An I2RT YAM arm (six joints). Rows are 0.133 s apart.
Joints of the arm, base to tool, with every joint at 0 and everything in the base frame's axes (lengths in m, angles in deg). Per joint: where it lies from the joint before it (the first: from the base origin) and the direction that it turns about. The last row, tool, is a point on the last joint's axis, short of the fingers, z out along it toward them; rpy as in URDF.
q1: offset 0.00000 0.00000 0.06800 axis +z
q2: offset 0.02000 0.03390 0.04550 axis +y
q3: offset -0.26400 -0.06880 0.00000 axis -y
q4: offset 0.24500 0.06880 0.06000 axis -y
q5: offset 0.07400 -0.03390 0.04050 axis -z
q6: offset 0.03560 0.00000 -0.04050 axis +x
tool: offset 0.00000 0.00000 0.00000 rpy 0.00 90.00 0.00
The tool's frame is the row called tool.
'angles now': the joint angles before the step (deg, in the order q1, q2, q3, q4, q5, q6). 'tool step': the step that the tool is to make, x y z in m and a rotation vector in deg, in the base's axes. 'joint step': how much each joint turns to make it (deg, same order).
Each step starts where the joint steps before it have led.
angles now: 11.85 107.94 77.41 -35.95 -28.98 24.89
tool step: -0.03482 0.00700 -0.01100 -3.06 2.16 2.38
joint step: 2.48 -4.87 -8.26 0.15 2.35 -0.94
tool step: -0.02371 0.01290 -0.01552 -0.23 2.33 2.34
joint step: 3.14 -1.90 -5.88 2.13 -0.13 1.00
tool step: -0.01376 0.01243 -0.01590 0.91 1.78 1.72
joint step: 2.71 0.16 -3.80 3.28 -1.06 1.56
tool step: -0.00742 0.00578 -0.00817 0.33 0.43 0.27
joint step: 1.41 -0.08 -2.28 2.57 -0.09 1.39
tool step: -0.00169 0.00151 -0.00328 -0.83 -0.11 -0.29
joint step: 0.46 0.15 -0.61 0.79 1.00 0.52
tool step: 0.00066 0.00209 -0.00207 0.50 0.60 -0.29
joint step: 0.25 0.56 0.11 0.46 -0.49 0.82
